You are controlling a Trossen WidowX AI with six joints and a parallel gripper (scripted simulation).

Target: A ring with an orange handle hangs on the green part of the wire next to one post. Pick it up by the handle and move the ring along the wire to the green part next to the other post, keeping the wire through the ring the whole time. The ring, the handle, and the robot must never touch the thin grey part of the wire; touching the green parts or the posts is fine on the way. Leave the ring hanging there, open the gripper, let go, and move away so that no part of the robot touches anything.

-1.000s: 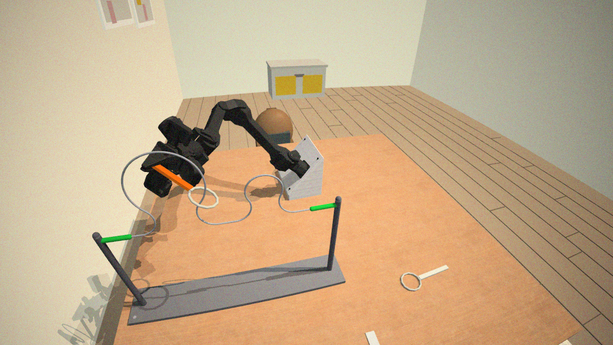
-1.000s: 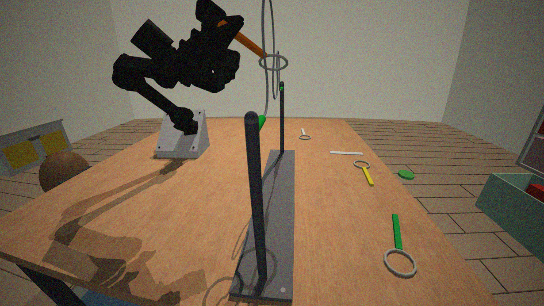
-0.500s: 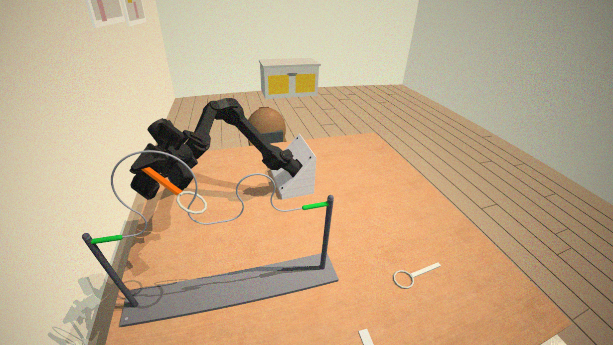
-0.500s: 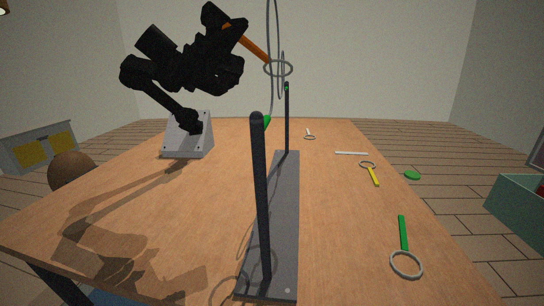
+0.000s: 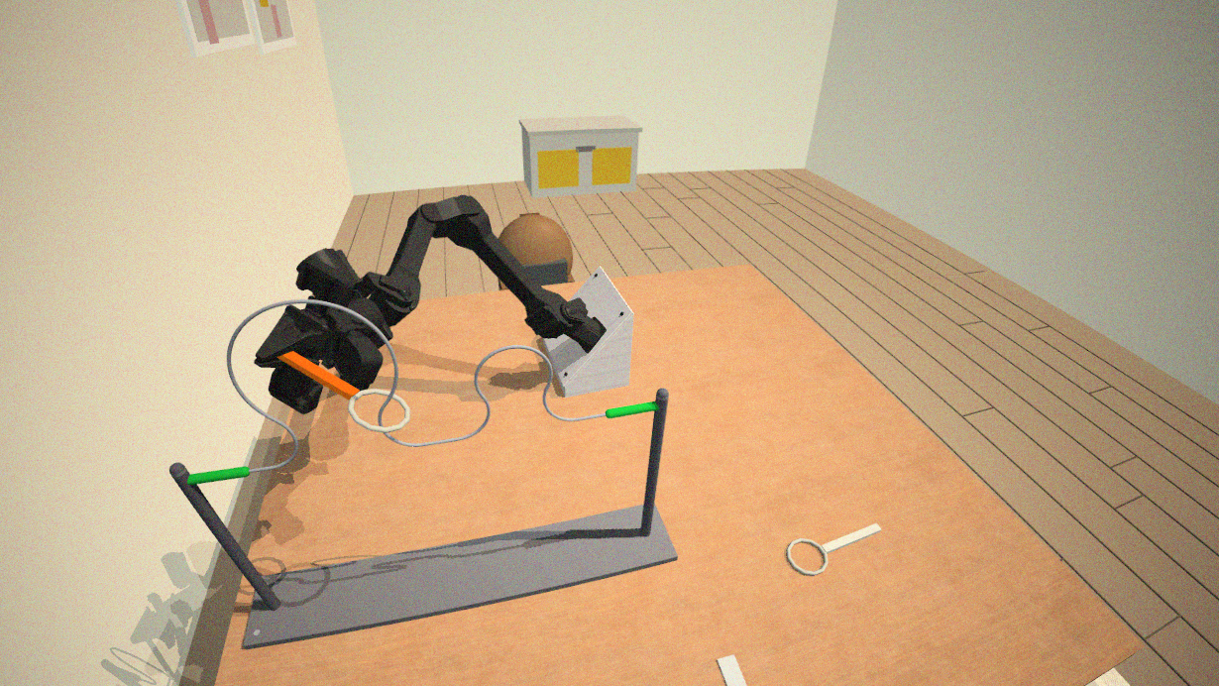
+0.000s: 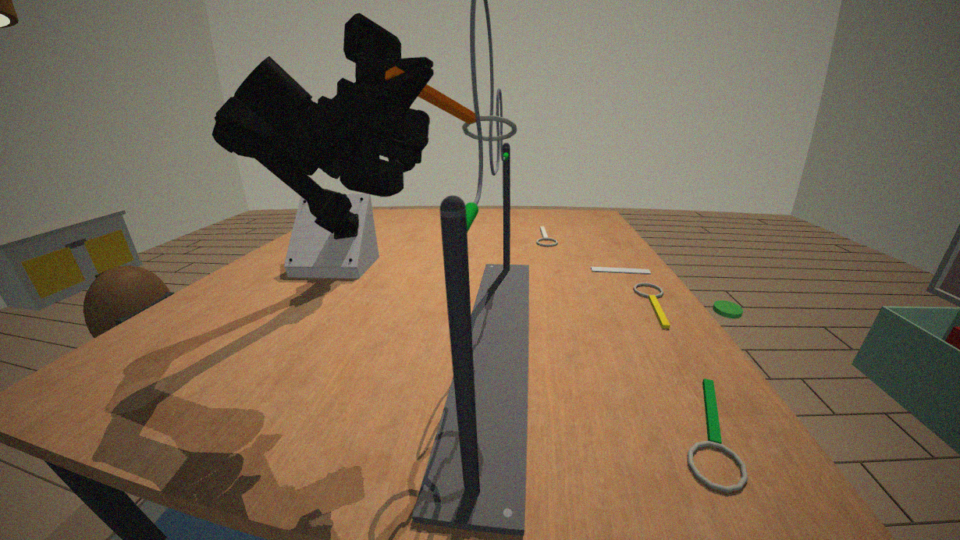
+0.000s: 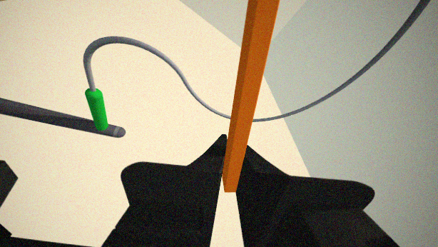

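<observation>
Now: gripper tip 30 mm short of the orange-handled ring, 80 mm to the right of it and 40 mm above it. The rest, counted from my gripper tip: white strip: 390 mm ahead, 440 mm to the left, 400 mm below; then green-handled ring: 330 mm ahead, 70 mm to the right, 400 mm below; then ring with handle: 400 mm ahead, 280 mm to the left, 400 mm below.
</observation>
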